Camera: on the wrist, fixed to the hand. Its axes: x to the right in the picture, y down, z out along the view.
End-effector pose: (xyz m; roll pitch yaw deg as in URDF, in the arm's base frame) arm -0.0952 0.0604 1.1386 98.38 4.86 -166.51
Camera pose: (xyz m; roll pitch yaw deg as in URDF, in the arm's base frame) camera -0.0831 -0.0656 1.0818 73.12 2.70 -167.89
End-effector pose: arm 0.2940 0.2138 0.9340 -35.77 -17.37 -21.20
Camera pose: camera 0.2824 0.0822 0.8915 -61.71 -16.84 -18.58
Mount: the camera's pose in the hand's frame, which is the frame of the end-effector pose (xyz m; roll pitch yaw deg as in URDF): 0.0224 -0.0728 -0.1160 -25.19 -1.05 2.34
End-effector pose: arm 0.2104 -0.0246 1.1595 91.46 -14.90 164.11
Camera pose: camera 0.1401 -0.1271 1.0978 66.61 -17.21 162.95
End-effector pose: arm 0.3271 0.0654 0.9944 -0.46 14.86 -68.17
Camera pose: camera 0.2557 0.0454 0.8771 -25.03 13.82 -65.75
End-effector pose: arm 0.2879 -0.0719 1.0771 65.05 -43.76 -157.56
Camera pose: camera 0.2279 -0.1772 1.0096 39.85 -46.32 -157.51
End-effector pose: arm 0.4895 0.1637 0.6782 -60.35 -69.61 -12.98
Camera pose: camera 0.4610 0.0299 0.7012 -90.68 -68.00 -7.45
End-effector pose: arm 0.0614 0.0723 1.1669 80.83 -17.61 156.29
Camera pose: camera -0.0246 -0.0024 1.0876 55.89 -20.09 155.58
